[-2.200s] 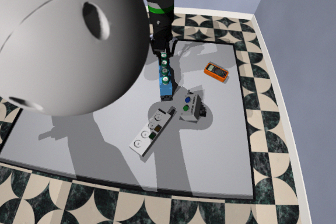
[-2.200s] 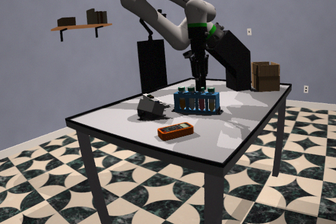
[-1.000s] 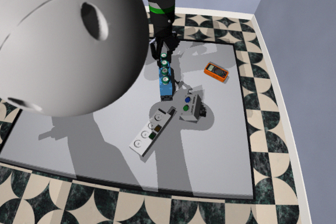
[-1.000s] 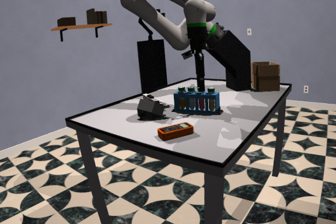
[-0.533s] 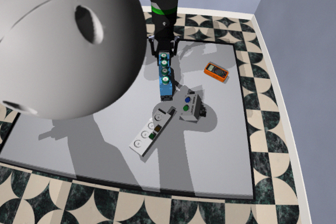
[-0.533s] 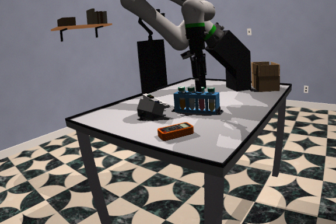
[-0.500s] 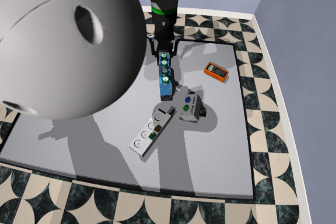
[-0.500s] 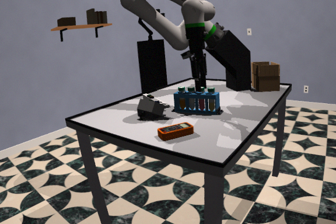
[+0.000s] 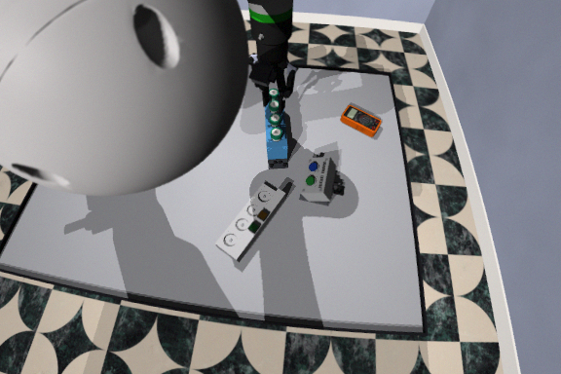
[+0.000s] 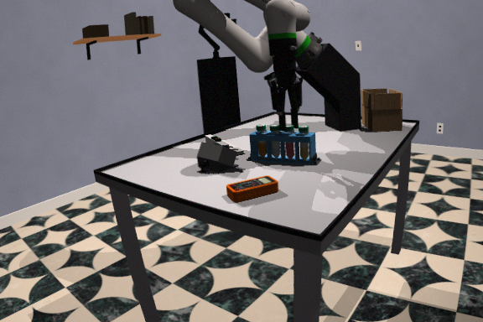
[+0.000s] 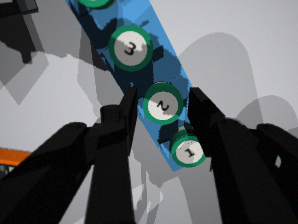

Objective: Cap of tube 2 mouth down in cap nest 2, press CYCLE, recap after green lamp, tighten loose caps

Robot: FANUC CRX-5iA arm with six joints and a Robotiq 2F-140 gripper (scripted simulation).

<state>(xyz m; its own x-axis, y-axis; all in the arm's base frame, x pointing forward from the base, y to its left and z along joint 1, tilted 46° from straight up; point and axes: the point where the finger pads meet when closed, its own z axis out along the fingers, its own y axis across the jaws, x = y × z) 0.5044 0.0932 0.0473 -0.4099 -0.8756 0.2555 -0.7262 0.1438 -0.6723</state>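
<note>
Now: the cap 30 mm below my hand. Round my hand: green ready key 240 mm to the right, 90 mm ahead, 80 mm below; then blue cycle key 190 mm to the right, 100 mm ahead, 80 mm below; then key housing 220 mm to the right, 110 mm ahead, 90 mm below.
</note>
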